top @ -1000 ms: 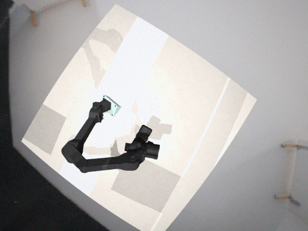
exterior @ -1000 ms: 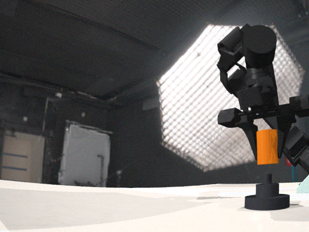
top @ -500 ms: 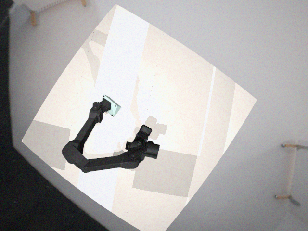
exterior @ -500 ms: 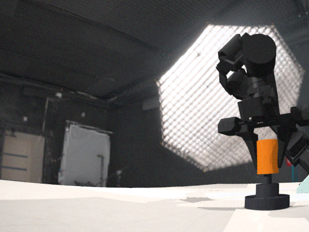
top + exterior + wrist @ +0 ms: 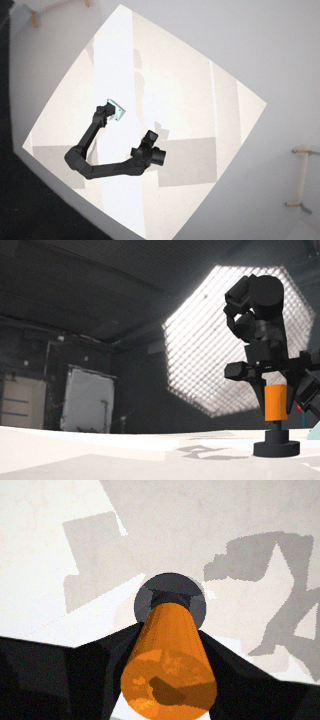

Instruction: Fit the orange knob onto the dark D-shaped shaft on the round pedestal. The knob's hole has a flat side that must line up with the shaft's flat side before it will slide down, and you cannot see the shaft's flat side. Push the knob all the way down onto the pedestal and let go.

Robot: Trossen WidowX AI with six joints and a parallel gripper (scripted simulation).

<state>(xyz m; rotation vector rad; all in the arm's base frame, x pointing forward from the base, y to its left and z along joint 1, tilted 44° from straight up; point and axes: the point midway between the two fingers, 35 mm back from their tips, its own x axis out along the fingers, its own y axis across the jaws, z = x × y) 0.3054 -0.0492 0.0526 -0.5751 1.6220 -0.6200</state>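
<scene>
The orange knob is 20 mm above my gripper tip. Also, from my gripper tip: round pedestal 40 mm below.
</scene>
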